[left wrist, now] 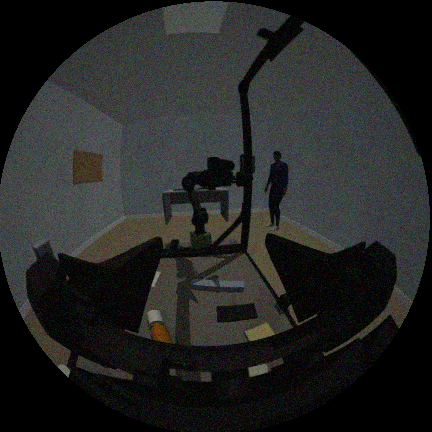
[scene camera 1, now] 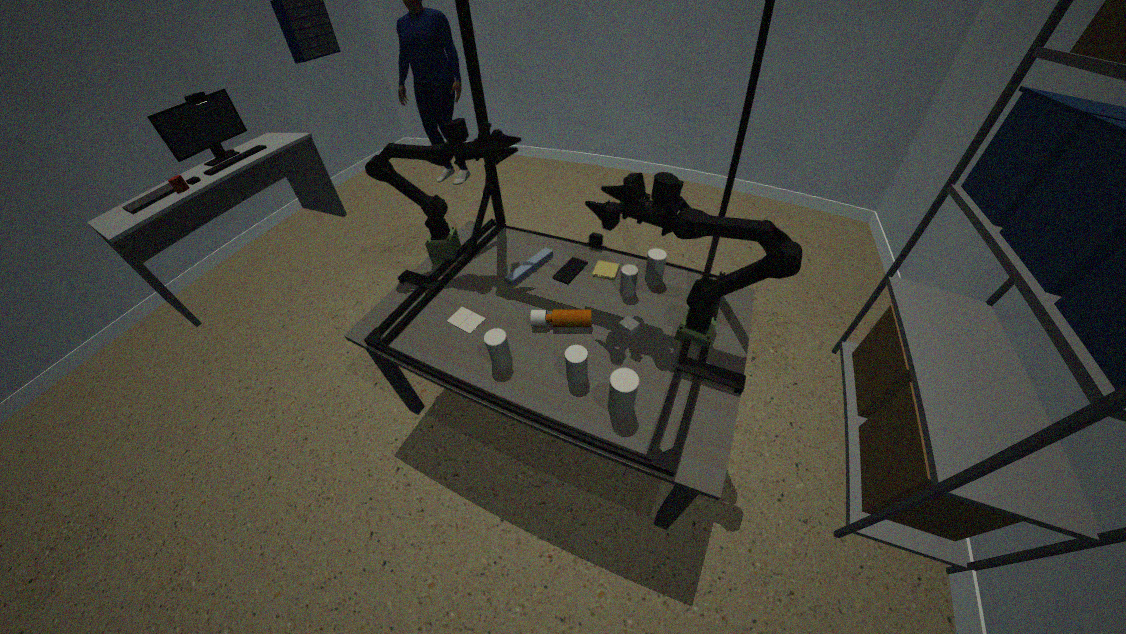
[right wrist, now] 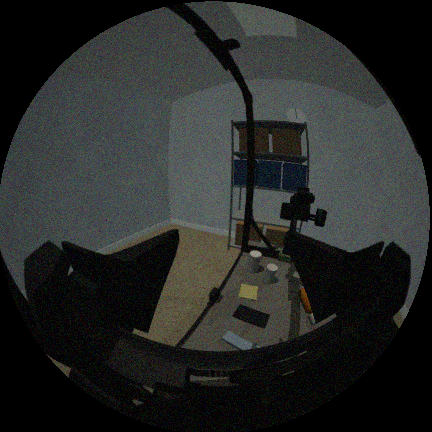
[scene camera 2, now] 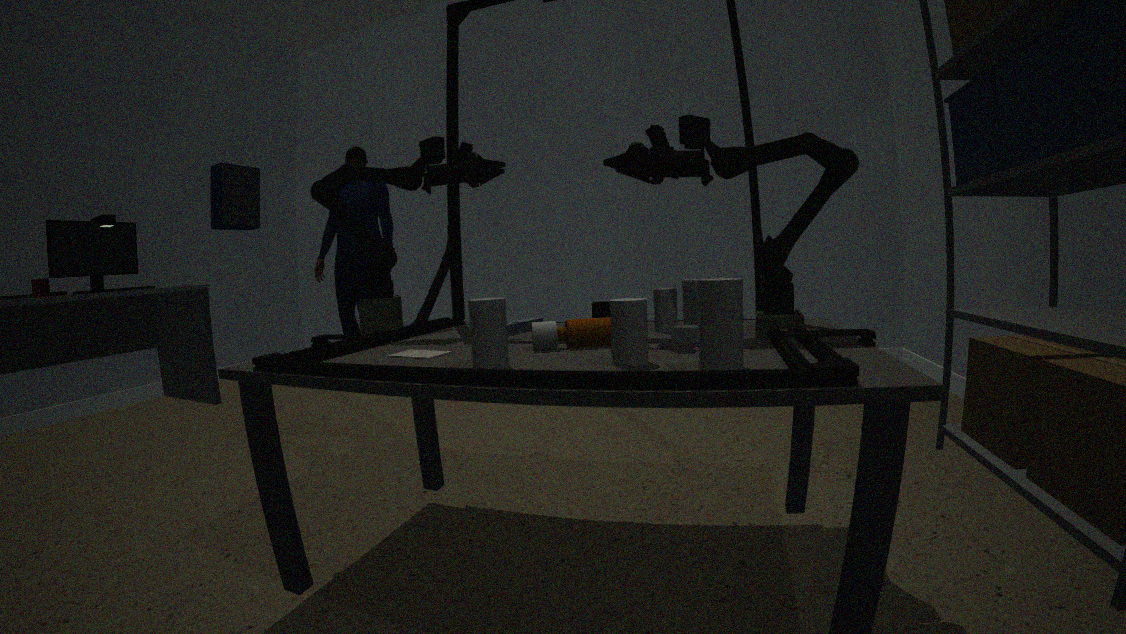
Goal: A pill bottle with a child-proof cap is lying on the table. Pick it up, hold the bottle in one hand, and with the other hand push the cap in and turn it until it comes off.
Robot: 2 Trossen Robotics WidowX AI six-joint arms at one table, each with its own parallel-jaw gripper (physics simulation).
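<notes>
An orange pill bottle (scene camera 1: 571, 318) (scene camera 2: 587, 333) (left wrist: 161, 332) (right wrist: 305, 300) lies on its side near the middle of the table (scene camera 1: 425, 334). Its white cap (scene camera 1: 538, 318) (scene camera 2: 544, 335) (left wrist: 155, 316) (right wrist: 312, 317) is on and points to the left in scene camera 1. My left gripper (scene camera 1: 596, 201) (scene camera 2: 606, 162) is open and empty, high above the table at the right. My right gripper (scene camera 1: 516, 144) (scene camera 2: 502, 167) (right wrist: 234, 235) is open and empty, high above the table at the left.
White-topped grey cylinders (scene camera 1: 497, 354) (scene camera 1: 576, 369) (scene camera 1: 623, 400) stand in front of the bottle, and two more (scene camera 1: 628, 281) (scene camera 1: 655, 267) stand behind it. A blue object (scene camera 1: 530, 266), a black slab (scene camera 1: 570, 270), a yellow pad (scene camera 1: 605, 270) and a white card (scene camera 1: 466, 318) lie around it.
</notes>
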